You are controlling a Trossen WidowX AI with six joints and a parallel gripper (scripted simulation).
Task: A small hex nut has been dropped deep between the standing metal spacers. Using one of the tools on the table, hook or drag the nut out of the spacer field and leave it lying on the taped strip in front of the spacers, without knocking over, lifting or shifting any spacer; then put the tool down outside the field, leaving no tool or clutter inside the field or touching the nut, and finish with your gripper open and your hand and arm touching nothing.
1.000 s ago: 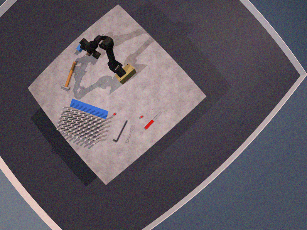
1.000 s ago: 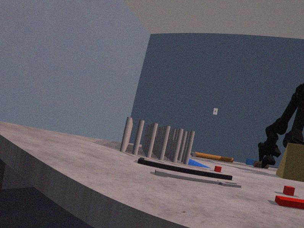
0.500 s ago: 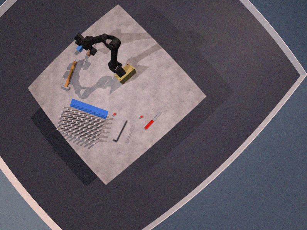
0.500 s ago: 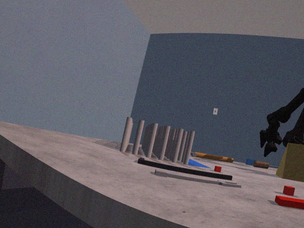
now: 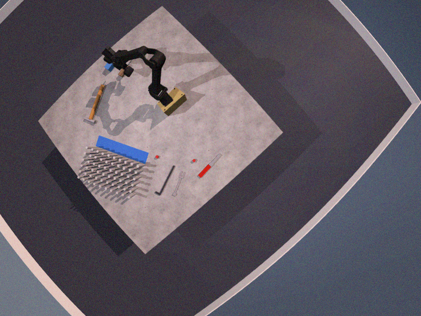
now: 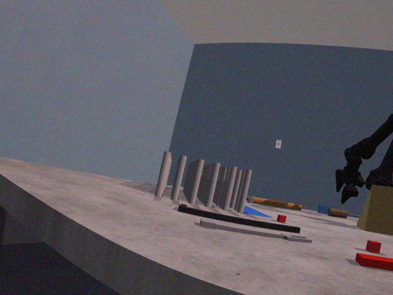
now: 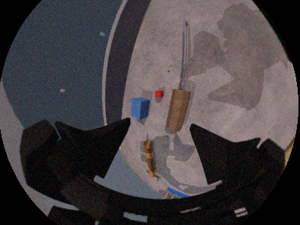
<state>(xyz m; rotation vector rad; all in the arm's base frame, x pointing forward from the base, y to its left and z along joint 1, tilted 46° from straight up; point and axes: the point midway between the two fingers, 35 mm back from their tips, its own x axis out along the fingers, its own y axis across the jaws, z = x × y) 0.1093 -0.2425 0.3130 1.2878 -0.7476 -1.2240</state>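
My gripper tip is now 10 cm past the hook tool, 8 cm above it and 3 cm to the left of it. From my gripper tip the other things lie so: grey wrench (86 cm to the left, 16 cm ahead, 9 cm below); blue taped strip (44 cm to the left, 34 cm ahead, 9 cm below); blue cube (10 cm to the right, 7 cm below, 6 cm ahead).
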